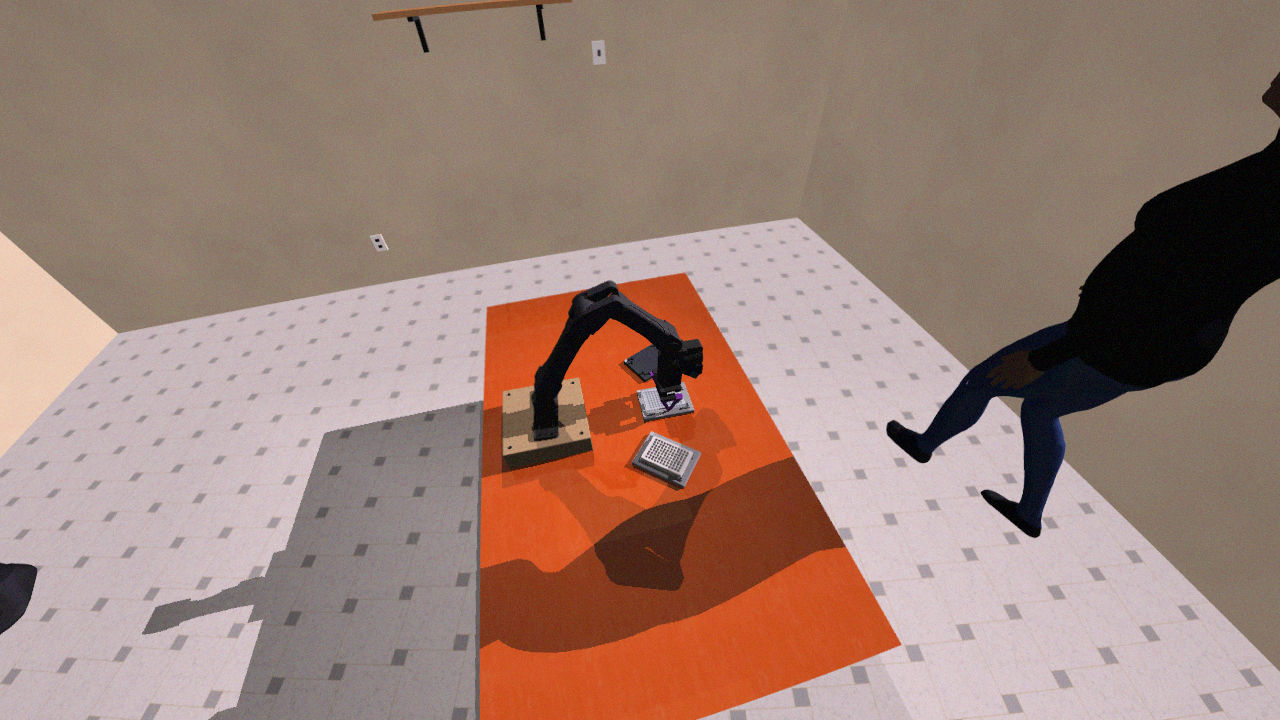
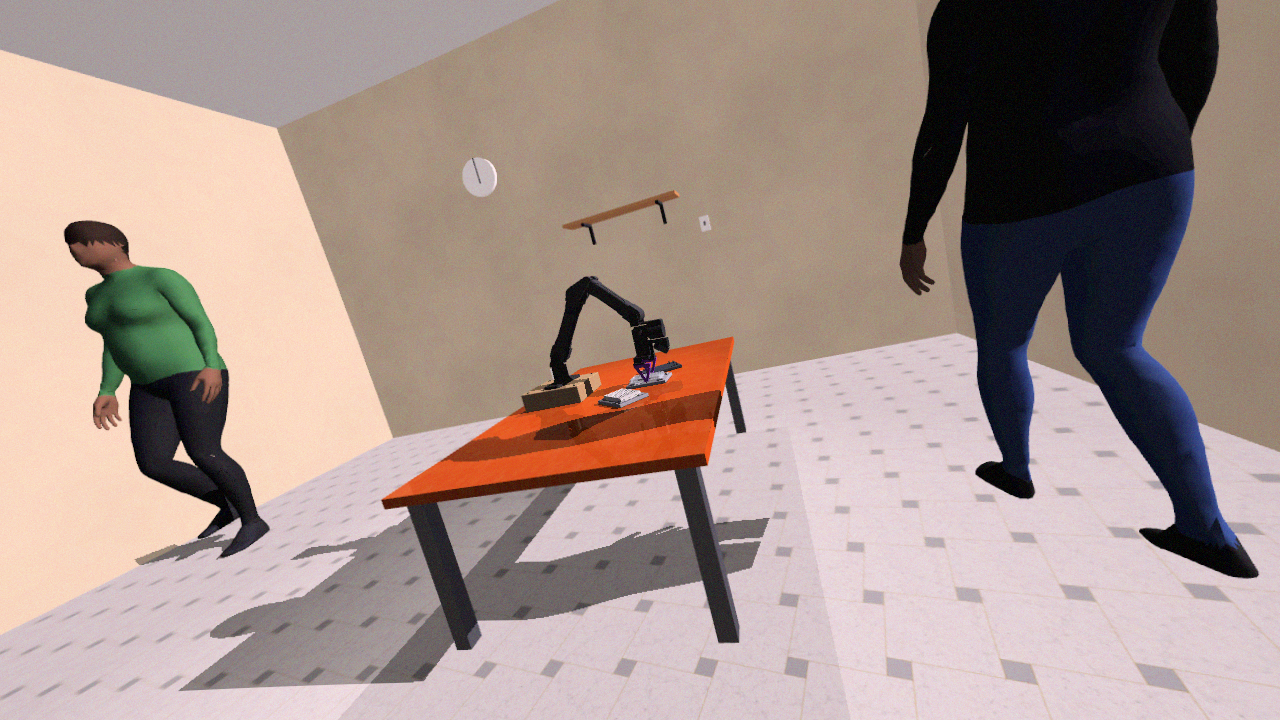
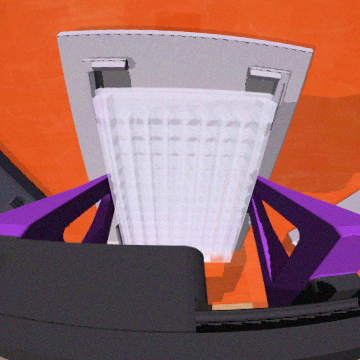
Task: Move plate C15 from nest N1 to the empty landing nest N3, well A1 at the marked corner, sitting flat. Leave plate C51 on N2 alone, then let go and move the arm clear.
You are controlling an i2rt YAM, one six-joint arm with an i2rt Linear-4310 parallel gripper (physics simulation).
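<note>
My gripper (image 1: 671, 402) (image 2: 644, 377) (image 3: 181, 180) has its purple fingers against both long sides of a clear-white well plate (image 3: 180, 145) and is shut on it, which I take as C15. The plate is at the middle, light grey nest (image 3: 185, 52), with two corner brackets showing past its far edge; whether it is seated or slightly raised is unclear. A second white plate (image 1: 668, 454) (image 2: 623, 393), taken as C51, sits on the front grey nest (image 1: 688, 475). A dark nest (image 1: 640, 362) (image 2: 670, 365) (image 3: 17, 186) behind shows no plate. Labels and the A1 mark are not legible.
The arm stands on a wooden base block (image 1: 571, 420) (image 2: 559, 394) at the left of the orange table (image 1: 554, 671) (image 2: 572, 469). A person in black (image 1: 1163, 259) (image 2: 1074, 116) stands right of the table, and one in green (image 2: 147, 322) at the left. Shadows cross the table.
</note>
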